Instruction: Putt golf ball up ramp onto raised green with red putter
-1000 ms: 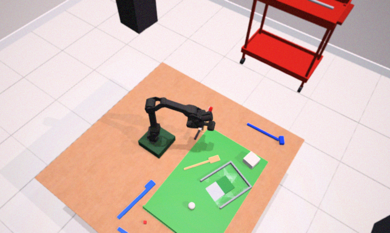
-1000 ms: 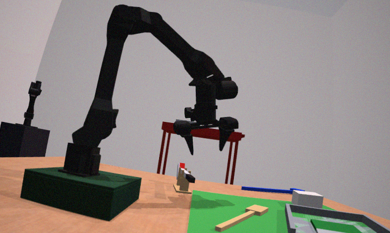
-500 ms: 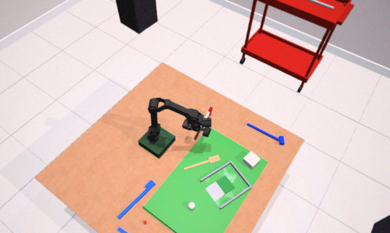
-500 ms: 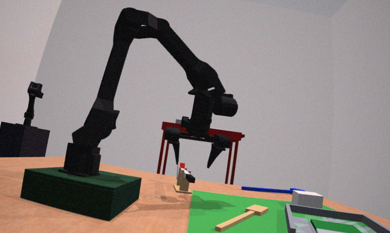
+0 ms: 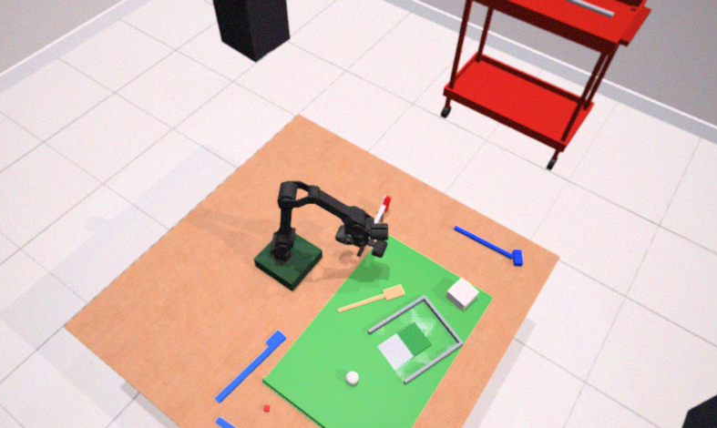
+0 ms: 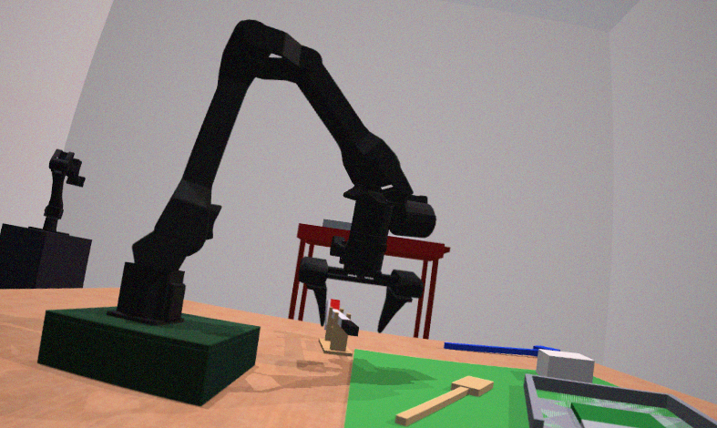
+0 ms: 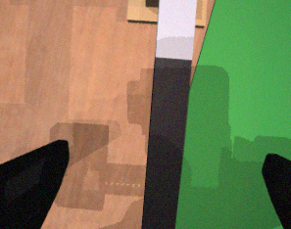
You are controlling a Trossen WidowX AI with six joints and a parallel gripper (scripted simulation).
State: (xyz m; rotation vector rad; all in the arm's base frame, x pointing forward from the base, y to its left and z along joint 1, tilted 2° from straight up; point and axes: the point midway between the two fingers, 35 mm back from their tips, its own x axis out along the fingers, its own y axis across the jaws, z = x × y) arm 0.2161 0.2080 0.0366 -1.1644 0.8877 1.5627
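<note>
My gripper tip is 40 mm past the red putter and 110 mm to the right of it. From my gripper tip the other things lie so: wooden stand 40 mm behind, 130 mm to the left, 20 mm below; then green mat 270 mm ahead, 210 mm to the right, 60 mm below; then white block 390 mm ahead, 100 mm to the left, 30 mm below.
</note>
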